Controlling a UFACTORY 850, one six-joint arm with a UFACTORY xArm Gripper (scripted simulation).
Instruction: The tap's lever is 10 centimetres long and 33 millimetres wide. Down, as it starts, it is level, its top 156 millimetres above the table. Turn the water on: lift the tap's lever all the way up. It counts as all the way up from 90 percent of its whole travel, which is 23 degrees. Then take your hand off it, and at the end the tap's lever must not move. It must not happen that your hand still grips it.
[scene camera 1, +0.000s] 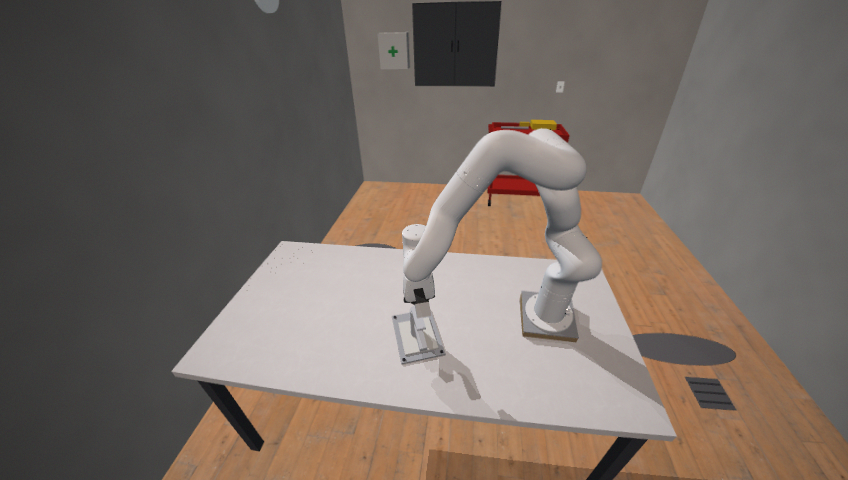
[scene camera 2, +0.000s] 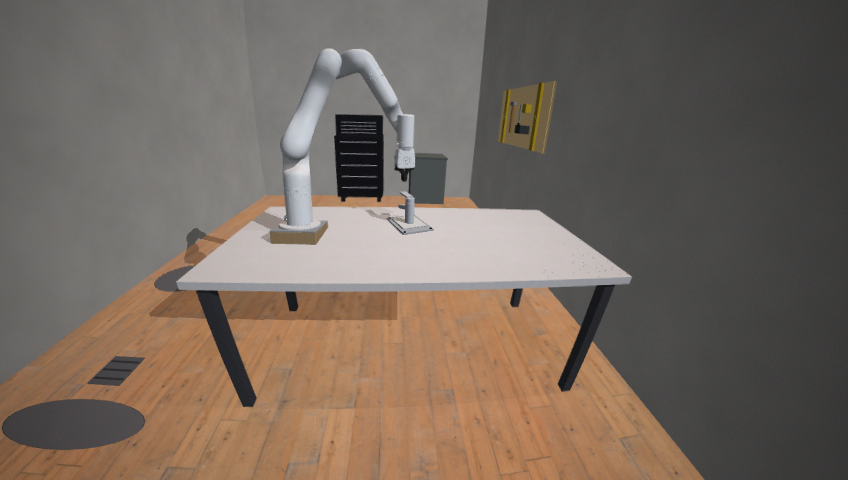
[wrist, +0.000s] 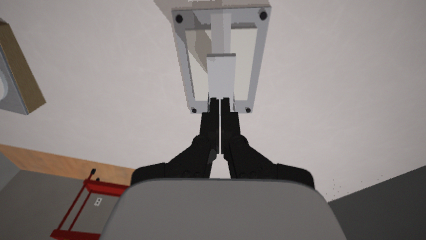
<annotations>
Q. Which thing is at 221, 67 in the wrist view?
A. A flat lever.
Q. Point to a base plate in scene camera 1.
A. At 399, 318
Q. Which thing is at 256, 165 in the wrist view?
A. My gripper.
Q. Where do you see my gripper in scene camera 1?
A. At 420, 311
</annotations>
